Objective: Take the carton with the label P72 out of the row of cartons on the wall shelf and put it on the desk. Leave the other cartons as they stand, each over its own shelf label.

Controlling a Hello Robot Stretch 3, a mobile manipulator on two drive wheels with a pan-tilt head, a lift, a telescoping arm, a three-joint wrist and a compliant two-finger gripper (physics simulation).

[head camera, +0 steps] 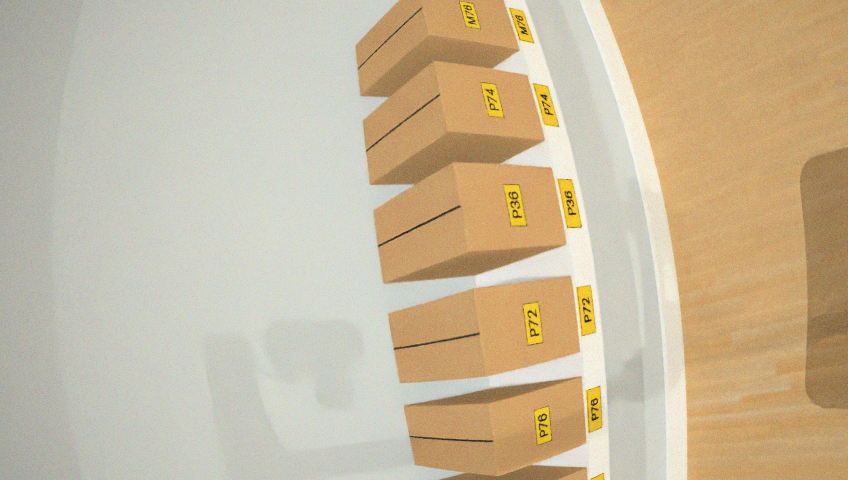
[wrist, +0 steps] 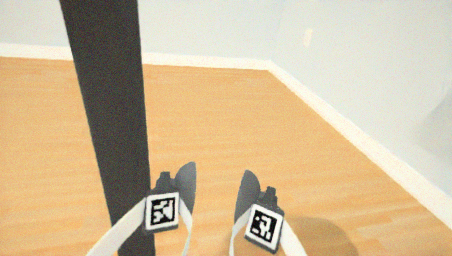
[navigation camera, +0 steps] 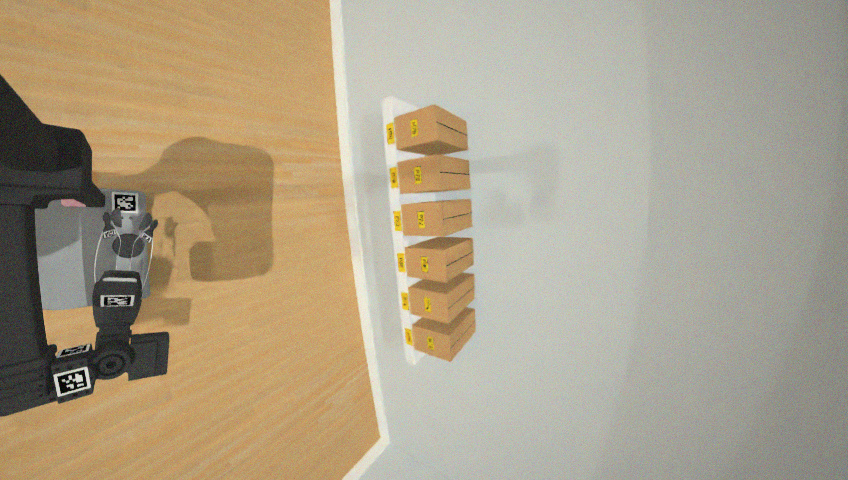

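Pixels of known places: gripper, fingertip midpoint: point(navigation camera: 133, 211); robot's base at its link origin: point(navigation camera: 128, 243).
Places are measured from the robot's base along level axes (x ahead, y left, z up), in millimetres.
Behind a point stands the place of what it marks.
Note:
The P72 carton point(head camera: 505, 324) @(z 783, x 738, y 79 mm) point(navigation camera: 433, 220) @(z 787, x 738, y 82 mm) stands upright on the white wall shelf point(head camera: 593, 359) @(z 621, x 721, y 161 mm) point(navigation camera: 389, 111) @(z 631, x 674, y 490 mm), over its matching yellow shelf label point(head camera: 586, 310) @(z 629, x 731, y 81 mm) point(navigation camera: 397, 220) @(z 628, x 731, y 84 mm). It stands between the P36 carton point(head camera: 538, 178) @(z 679, x 767, y -119 mm) point(navigation camera: 437, 265) @(z 792, x 761, y -79 mm) and the P76 carton point(head camera: 517, 416) @(z 780, x 719, y 215 mm) point(navigation camera: 433, 183) @(z 797, x 720, y 207 mm), with a gap on each side. My gripper point(navigation camera: 129, 223) @(z 507, x 18, y 88 mm) point(wrist: 217, 184) @(z 507, x 18, y 88 mm) is open and empty. In the navigation view it is folded in close over my base, well away from the shelf. The desk does not show in these views.
The P74 carton point(head camera: 499, 130) @(z 735, x 776, y -190 mm) and M76 carton point(head camera: 452, 20) @(z 773, x 805, y -389 mm) stand beyond P36; another carton point(navigation camera: 443, 127) @(z 825, x 740, y 405 mm) stands beyond P76. My dark mast point(wrist: 110, 100) rises beside the gripper in the wrist view. A white skirting board point(navigation camera: 351, 184) @(z 78, x 948, y 314 mm) runs along the wall below the shelf.

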